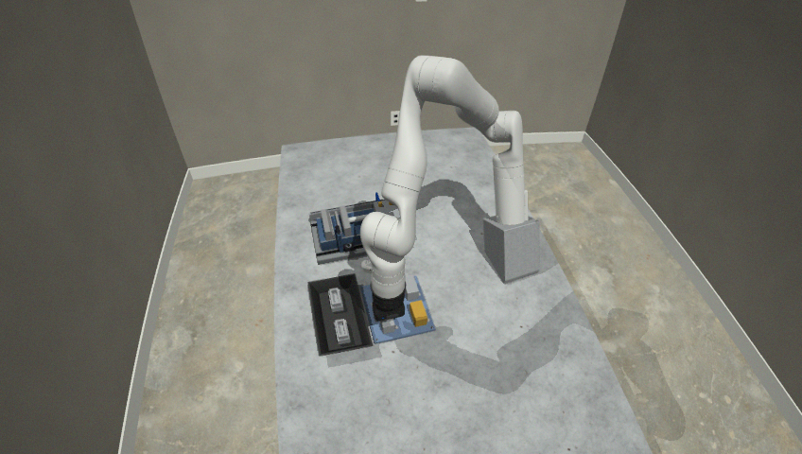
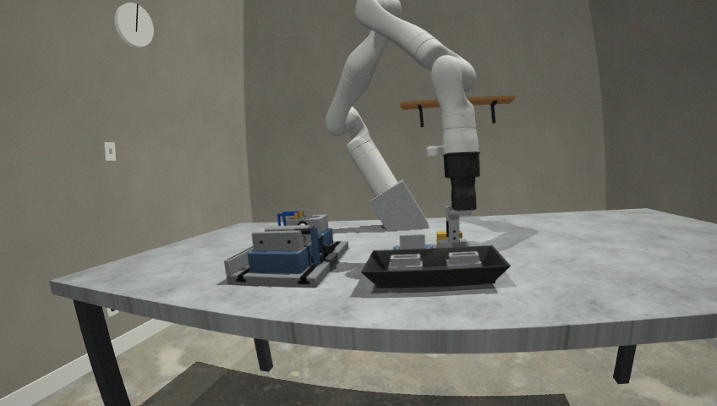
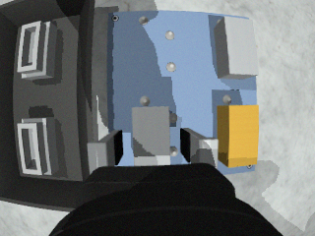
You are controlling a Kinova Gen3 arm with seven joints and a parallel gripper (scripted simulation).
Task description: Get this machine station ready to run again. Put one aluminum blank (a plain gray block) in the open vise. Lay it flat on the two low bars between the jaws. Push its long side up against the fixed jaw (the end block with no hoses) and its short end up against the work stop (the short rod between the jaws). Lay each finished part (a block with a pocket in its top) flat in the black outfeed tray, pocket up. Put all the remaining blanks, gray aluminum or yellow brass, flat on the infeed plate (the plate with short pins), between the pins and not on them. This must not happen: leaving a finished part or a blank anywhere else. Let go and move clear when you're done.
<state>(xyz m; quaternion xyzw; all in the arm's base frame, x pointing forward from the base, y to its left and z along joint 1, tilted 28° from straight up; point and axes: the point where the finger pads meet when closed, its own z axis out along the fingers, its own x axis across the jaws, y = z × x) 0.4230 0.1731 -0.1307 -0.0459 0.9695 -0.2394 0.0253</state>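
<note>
My gripper is now 9 cm past the yellow brass blank, 1 cm to the left of it and 4 cm above it. Also, from my hand: vise 4 cm ahead, 35 cm to the right, 2 cm below.
</note>
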